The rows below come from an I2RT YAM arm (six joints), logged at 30 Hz.
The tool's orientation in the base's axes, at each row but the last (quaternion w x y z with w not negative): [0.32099 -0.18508 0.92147 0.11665]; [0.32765 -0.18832 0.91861 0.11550]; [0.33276 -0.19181 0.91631 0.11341]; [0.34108 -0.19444 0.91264 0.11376]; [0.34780 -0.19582 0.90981 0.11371]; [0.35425 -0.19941 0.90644 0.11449]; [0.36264 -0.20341 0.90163 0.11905]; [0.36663 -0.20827 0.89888 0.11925]
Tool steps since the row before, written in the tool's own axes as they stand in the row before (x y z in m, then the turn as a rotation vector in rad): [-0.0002 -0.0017 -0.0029 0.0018 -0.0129 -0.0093]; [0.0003 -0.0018 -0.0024 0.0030 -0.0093 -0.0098]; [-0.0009 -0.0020 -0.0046 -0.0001 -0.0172 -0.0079]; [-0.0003 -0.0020 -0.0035 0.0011 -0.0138 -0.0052]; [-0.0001 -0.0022 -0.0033 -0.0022 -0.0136 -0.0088]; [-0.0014 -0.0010 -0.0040 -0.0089 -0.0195 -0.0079]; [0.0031 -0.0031 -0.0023 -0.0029 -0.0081 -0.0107]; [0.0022 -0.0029 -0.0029 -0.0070 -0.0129 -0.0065]
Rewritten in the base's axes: [-0.0007 -0.0025 0.0022 -0.0010 -0.0152 0.0047]; [-0.0008 -0.0025 0.0015 -0.0037 -0.0125 0.0047]; [-0.0011 -0.0031 0.0039 0.0029 -0.0181 0.0046]; [-0.0010 -0.0029 0.0026 0.0022 -0.0145 0.0021]; [-0.0009 -0.0031 0.0023 0.0022 -0.0146 0.0070]; [-0.0010 -0.0019 0.0038 0.0099 -0.0177 0.0105]; [-0.0020 -0.0045 -0.0008 -0.0009 -0.0103 0.0091]; [-0.0018 -0.0043 0.0003 0.0065 -0.0118 0.0087]
